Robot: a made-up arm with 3 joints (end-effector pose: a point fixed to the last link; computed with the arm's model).
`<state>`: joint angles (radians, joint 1 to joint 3).
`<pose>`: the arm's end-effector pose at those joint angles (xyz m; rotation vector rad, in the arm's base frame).
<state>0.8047 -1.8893 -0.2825</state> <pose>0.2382 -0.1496 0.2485 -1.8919 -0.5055 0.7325</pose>
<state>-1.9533 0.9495 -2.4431</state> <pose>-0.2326 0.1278 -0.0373 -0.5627 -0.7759 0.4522</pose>
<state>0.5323 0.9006 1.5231</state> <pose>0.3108 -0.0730 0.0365 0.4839 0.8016 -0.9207</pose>
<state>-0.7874 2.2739 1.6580</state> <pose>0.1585 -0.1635 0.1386 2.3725 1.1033 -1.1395</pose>
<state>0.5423 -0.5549 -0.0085</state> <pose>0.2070 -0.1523 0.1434 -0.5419 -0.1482 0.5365</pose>
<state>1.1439 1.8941 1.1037</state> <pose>0.1586 0.1728 0.1535 0.8188 1.7081 0.0274</pose>
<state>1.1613 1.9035 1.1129</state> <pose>0.1548 0.1764 0.1533 0.8000 1.7274 0.0328</pose>
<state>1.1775 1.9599 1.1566</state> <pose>0.1471 0.1829 0.1543 0.7700 1.8023 0.0137</pose>
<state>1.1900 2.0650 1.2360</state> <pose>0.1350 0.1918 0.1574 0.7232 1.9343 -0.0284</pose>
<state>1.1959 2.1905 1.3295</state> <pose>0.1208 0.2001 0.1635 0.6646 2.0883 -0.0753</pose>
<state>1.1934 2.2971 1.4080</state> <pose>0.1095 0.2054 0.1710 0.6136 2.2162 -0.1106</pose>
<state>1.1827 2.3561 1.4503</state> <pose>0.1051 0.2069 0.1763 0.5937 2.2840 -0.1304</pose>
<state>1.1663 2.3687 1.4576</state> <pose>0.1073 0.2057 0.1777 0.6075 2.2941 -0.1402</pose>
